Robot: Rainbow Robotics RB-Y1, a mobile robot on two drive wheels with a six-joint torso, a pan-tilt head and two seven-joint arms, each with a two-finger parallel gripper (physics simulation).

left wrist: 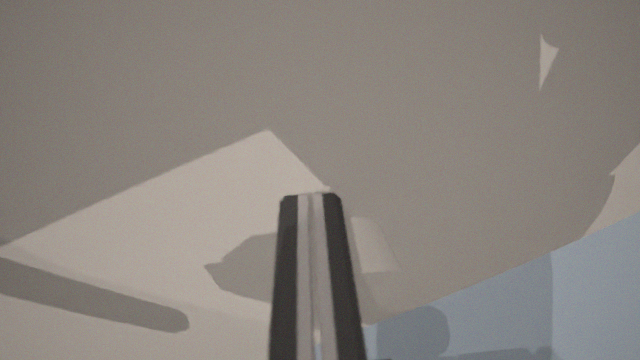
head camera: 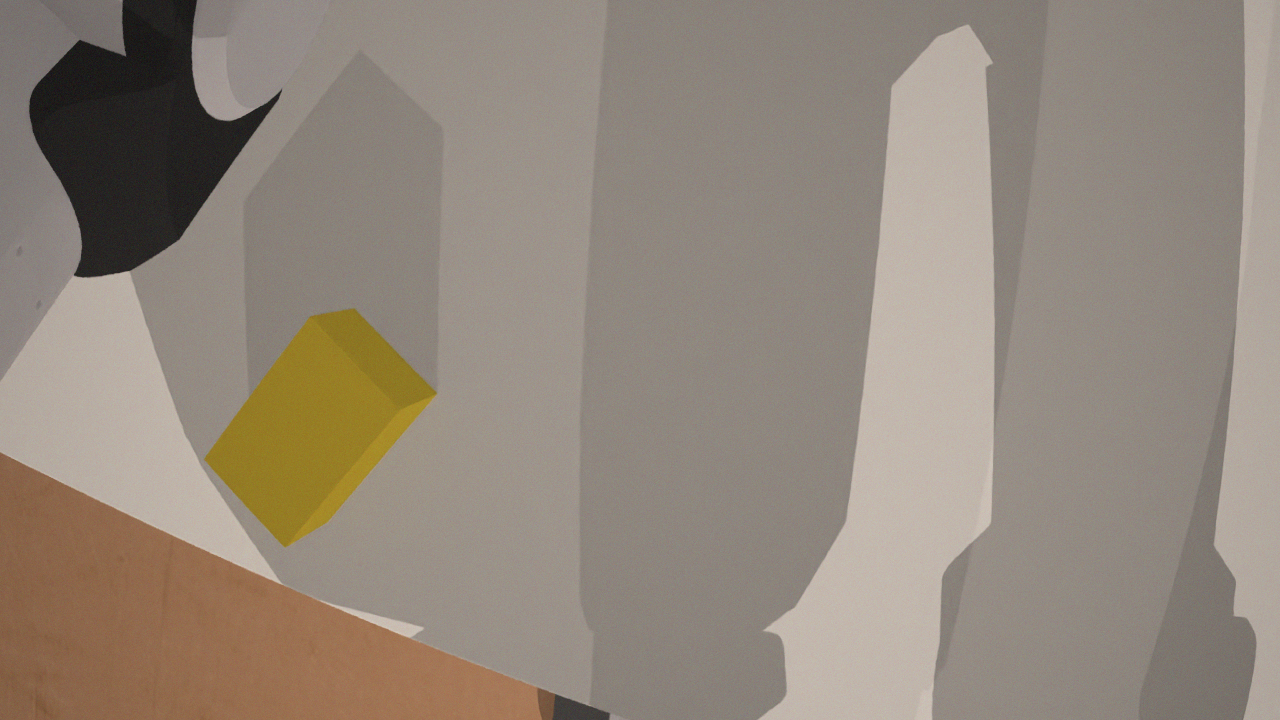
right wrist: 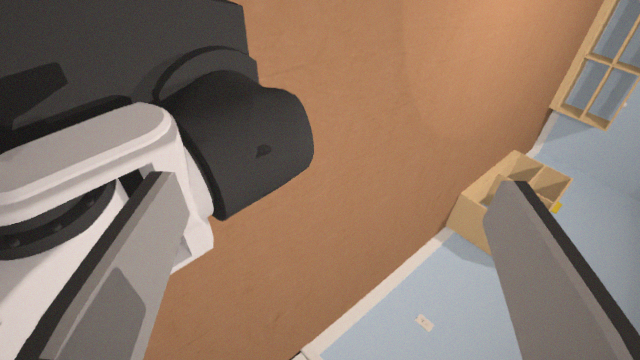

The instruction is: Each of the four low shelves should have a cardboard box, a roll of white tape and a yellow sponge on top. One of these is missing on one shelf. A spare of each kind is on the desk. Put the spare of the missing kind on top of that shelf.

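Frame: origin at the robot's base, x left, y back, z up, level; centimetres.
Where they show: left gripper, fingertip midpoint: (left wrist: 311,212); right gripper, fingertip midpoint: (right wrist: 336,197).
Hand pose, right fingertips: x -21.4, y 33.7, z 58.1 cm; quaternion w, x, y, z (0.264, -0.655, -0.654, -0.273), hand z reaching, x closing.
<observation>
Each offset is from my right fingertips to the top centre of the thing. Level surfaces: height alone.
In the head view a yellow sponge {dx +45.3, dy -58.5, dz +18.5 cm} (head camera: 304,429) lies on the pale desk {dz +14.0 cm} (head camera: 510,268), left of centre near its edge. My left gripper (left wrist: 311,212) is shut, its fingers together with nothing between them. In the left wrist view a pale rounded shape, the roll of white tape {dx +40.5, dy -109.7, dz +16.4 cm} (left wrist: 376,246), shows beside and behind the fingers, partly hidden by them. My right gripper (right wrist: 336,197) is open and empty above the floor. A low wooden shelf (right wrist: 468,225) is beyond its right finger, with a small yellow sponge (right wrist: 556,207) at its far side. No cardboard box shows.
My left arm (head camera: 116,161) crosses the upper left of the head view. The brown floor {dz -58.0 cm} (head camera: 89,582) (right wrist: 360,225) lies below the desk. Another wooden shelf {dz -50.1 cm} (right wrist: 572,80) stands against the blue wall (right wrist: 380,330) at the upper right. Arm shadows cross the desk.
</observation>
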